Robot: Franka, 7 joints.
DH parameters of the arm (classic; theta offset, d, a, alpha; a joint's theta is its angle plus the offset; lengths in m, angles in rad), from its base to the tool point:
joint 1: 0 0.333 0 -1.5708
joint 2: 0 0 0 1.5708
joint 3: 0 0.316 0.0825 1.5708
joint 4: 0 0 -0.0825 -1.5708
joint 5: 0 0.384 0 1.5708
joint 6: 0 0 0.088 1.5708
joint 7: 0 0.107 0 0
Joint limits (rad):
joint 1: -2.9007..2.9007
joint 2: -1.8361..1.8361
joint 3: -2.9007..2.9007
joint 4: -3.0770..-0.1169
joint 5: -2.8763..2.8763
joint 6: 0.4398..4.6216
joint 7: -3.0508..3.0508
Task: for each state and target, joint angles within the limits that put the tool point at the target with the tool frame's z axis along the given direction. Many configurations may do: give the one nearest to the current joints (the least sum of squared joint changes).
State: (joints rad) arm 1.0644 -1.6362 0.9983 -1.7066 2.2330 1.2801 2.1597
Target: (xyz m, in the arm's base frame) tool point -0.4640 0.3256 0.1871 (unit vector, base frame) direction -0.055 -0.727 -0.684
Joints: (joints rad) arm 0.3494 -1.7277 1.4964 -1.8420 1.9027 0.6574 2.1597
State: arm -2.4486 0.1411 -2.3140 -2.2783 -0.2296 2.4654 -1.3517
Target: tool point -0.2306 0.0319 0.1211 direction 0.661 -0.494 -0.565
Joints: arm -1.5799 -0.5442 -2.0599 -2.8488 -0.2389 2.1155 -1.3517
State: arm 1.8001 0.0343 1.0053 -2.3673 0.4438 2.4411 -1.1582
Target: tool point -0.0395 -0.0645 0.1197 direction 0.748 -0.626 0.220
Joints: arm 2.2890 0.6360 0.4415 -3.0770 0.2691 1.9151 -1.1582
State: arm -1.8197 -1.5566 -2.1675 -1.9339 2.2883 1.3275 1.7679
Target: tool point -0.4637 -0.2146 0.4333 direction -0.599 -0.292 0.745
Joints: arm -1.1428 -1.2009 -1.4880 -2.4201 2.4051 1.8615 1.7679
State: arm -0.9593 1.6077 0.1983 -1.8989 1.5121 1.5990 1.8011
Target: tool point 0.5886 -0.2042 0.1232 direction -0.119 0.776 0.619
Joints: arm -0.8633 1.3429 0.4836 -1.2138 1.1604 0.8979 1.8011
